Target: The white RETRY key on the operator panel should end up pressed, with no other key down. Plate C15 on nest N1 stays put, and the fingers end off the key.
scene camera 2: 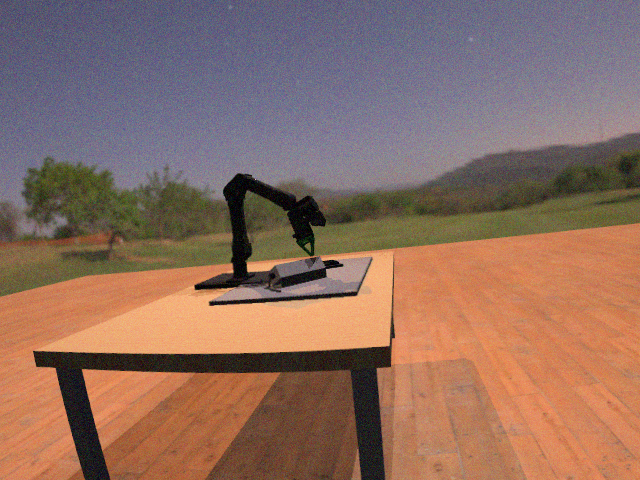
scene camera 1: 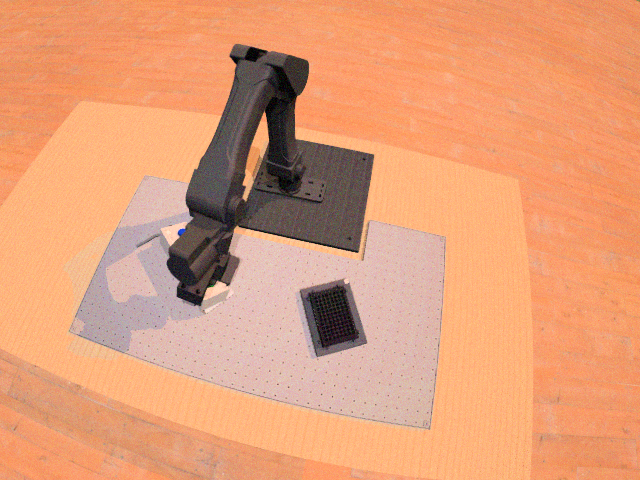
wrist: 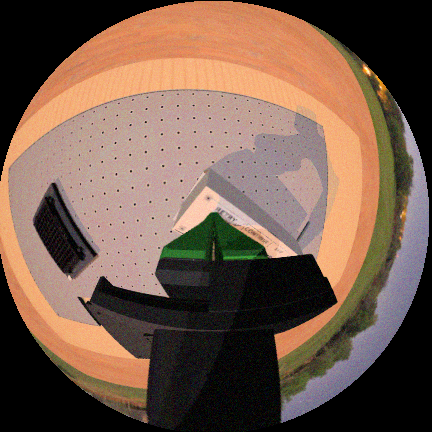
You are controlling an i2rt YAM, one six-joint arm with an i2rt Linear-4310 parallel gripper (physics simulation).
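Places are measured from the arm's base along level axes (x right, y ahead, z up), in metres.
Where they show: gripper, fingertip midpoint: [scene camera 2: 312,256] [wrist: 213,217]; arm's base, link origin: [scene camera 2: 241,279] [scene camera 1: 290,186].
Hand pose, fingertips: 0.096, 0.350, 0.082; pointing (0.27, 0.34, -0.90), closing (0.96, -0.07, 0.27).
Things, the pixels of their top centre, and the offset from my fingertips, as dx, dy, dz. "spot": a spot on its surface instead. Level surfaces: height alone.
- operator panel, top centre: [wrist: 268,248] [scene camera 1: 186,258] [scene camera 2: 295,260] +0.071, -0.052, -0.003
- RETRY label, surface spot: [wrist: 226,215] spot: +0.017, -0.003, -0.009
- dark plate C15, top centre: [wrist: 51,239] [scene camera 1: 334,315] -0.287, -0.018, -0.061
- grey nest N1, surface spot: [scene camera 1: 323,351] spot: -0.281, +0.066, -0.075
- blue key, top centre: [scene camera 1: 181,231] +0.116, -0.116, -0.012
- thin cable, surface spot: [scene camera 1: 148,240] spot: +0.241, -0.093, -0.081
- perforated board, surface height: dz -0.087
- wooden table, surface height: dz -0.100
The operator panel [scene camera 1: 216,298] [scene camera 2: 298,273] [wrist: 208,196] is a pale, slanted box. The RETRY label [wrist: 226,215] shows in the wrist view. The white RETRY key is hidden behind my fingers, so I cannot tell whether it is down. My gripper [scene camera 2: 312,254] [wrist: 213,217] is shut and empty, its green fingertips at the panel's RETRY end. In scene camera 2 the tips are at or just above the panel's top; contact is unclear. The dark plate C15 [scene camera 1: 333,316] [wrist: 54,239] sits flat on the grey nest N1 [scene camera 1: 323,351], apart from the gripper.
A blue key [scene camera 1: 181,232] shows at the panel's far end; the other keys are mostly hidden by the arm. A thin cable [scene camera 1: 148,240] leaves that end. The perforated board [scene camera 1: 392,361] [wrist: 150,135] lies on the wooden table [scene camera 1: 480,310] [scene camera 2: 232,330]. The black base plate [scene camera 1: 341,206] stands behind it.
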